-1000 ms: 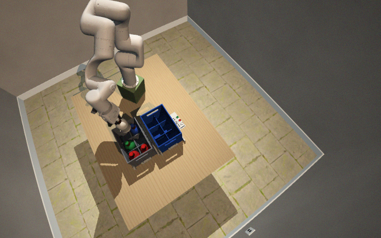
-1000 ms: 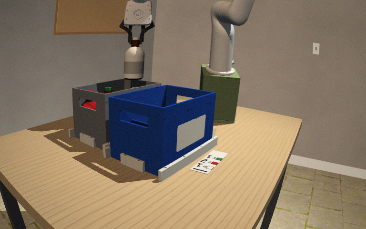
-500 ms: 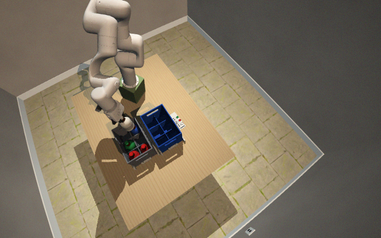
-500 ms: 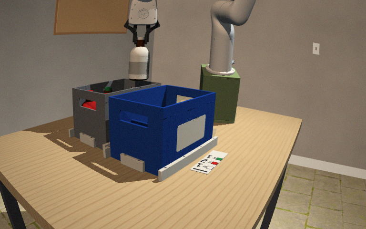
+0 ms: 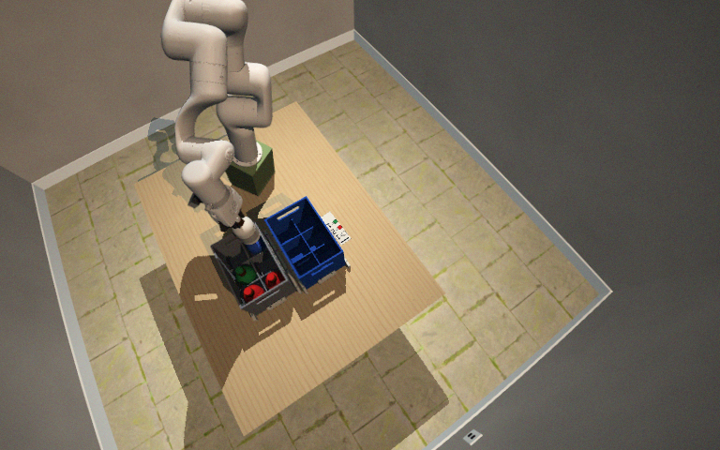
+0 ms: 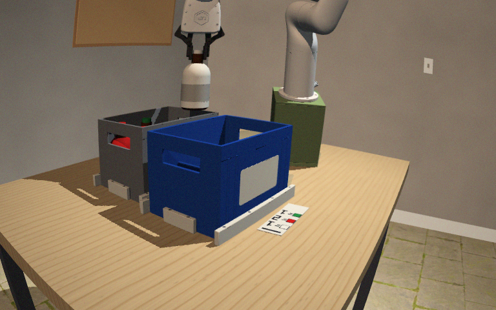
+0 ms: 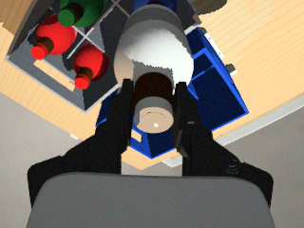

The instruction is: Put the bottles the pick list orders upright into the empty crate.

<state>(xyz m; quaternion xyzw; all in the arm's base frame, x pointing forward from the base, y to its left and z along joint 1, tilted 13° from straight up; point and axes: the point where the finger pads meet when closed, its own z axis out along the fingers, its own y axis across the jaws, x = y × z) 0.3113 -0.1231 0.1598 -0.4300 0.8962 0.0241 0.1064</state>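
The white-label bottle lies 7 cm below my hand. From my hand the other things lie so: grey crate 25 cm below, 9 cm ahead, 5 cm to the right; then green-label bottle 25 cm below, 9 cm to the right, 9 cm ahead; then blue-label bottle 25 cm below, 1 cm to the right, 1 cm behind.
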